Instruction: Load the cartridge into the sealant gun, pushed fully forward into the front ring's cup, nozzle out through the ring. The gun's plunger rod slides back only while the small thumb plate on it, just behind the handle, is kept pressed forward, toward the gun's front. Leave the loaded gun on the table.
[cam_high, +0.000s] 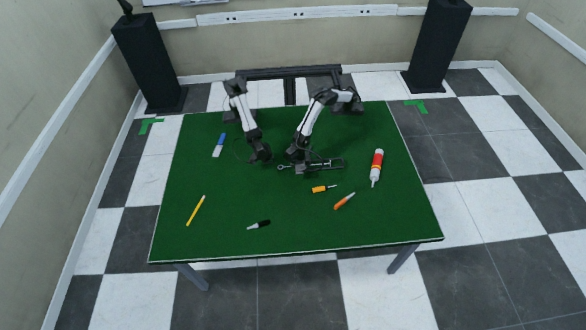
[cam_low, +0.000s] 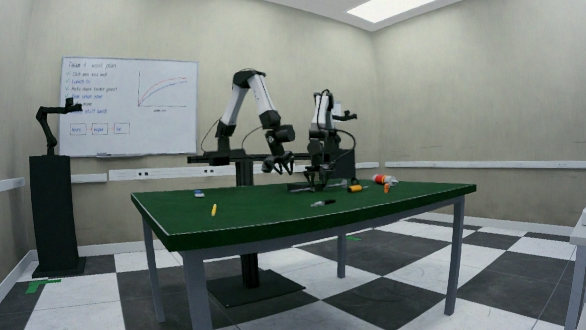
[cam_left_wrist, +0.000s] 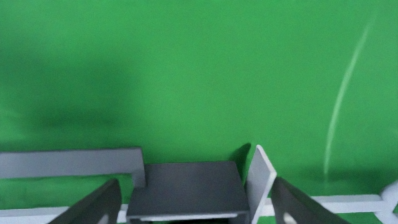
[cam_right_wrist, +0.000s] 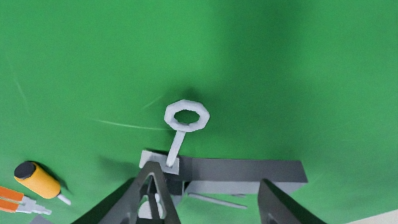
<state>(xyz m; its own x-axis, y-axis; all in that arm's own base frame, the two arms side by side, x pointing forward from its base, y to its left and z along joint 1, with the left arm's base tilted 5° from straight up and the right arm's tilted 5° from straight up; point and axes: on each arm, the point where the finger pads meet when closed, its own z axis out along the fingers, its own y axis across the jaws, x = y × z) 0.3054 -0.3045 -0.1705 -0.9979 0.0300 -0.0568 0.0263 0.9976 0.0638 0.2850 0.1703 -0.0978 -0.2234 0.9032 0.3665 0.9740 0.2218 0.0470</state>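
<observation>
The plunger rod is 20 mm behind my left hand, 20 mm to the left of it and 10 mm below it. From my left hand the other things lie so: thumb plate (10 mm behind, 30 mm to the right, 10 mm below); then yellow screwdriver (150 mm ahead, 120 mm to the left, 10 mm below); then orange-handled tool (230 mm ahead, 240 mm to the left, 10 mm below).
</observation>
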